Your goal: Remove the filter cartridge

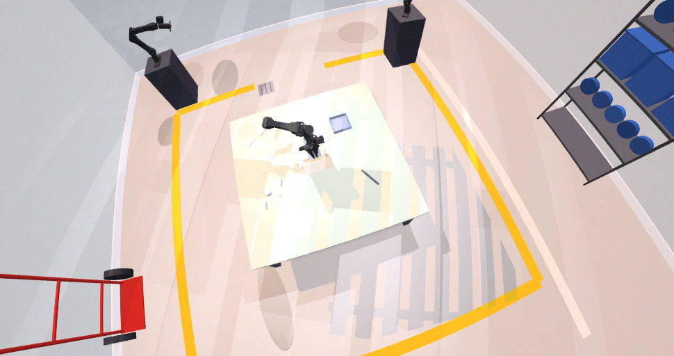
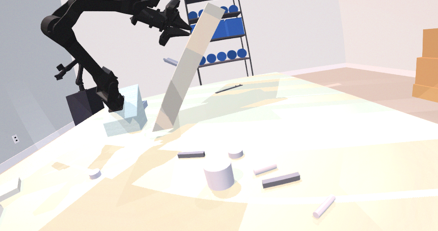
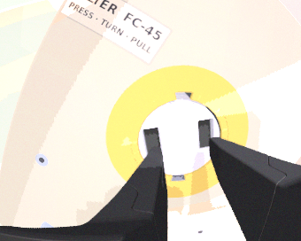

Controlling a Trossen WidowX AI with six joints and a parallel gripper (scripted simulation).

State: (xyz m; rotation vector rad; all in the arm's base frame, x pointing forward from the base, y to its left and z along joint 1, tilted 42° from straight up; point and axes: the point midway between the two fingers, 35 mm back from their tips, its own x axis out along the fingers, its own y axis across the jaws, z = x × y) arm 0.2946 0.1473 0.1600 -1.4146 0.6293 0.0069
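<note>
Now: the filter cartridge 2 cm below my gripper tip and 2 cm ahead of it. Also, from my gripper tip: tray (40 cm behind, 28 cm to the left, 28 cm below).
</note>
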